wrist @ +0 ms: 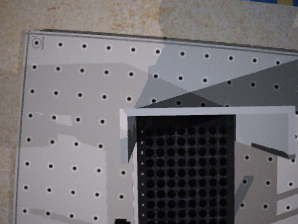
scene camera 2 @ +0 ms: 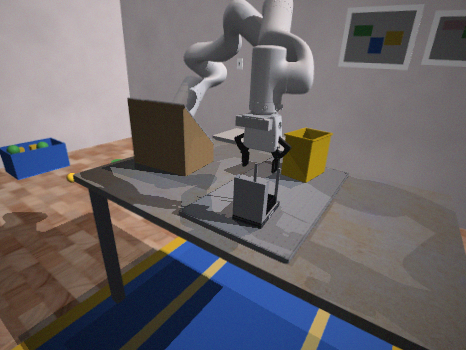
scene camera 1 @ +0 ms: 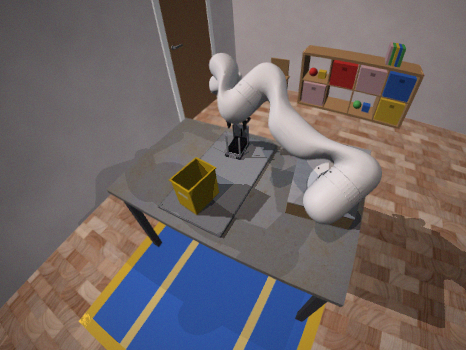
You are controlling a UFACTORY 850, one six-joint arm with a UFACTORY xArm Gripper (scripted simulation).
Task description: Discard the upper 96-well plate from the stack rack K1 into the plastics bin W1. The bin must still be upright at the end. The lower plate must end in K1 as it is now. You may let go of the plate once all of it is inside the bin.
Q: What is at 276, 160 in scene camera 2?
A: My gripper.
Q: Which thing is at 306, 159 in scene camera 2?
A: A plastics bin W1.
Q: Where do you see a plastics bin W1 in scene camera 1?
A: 206, 189
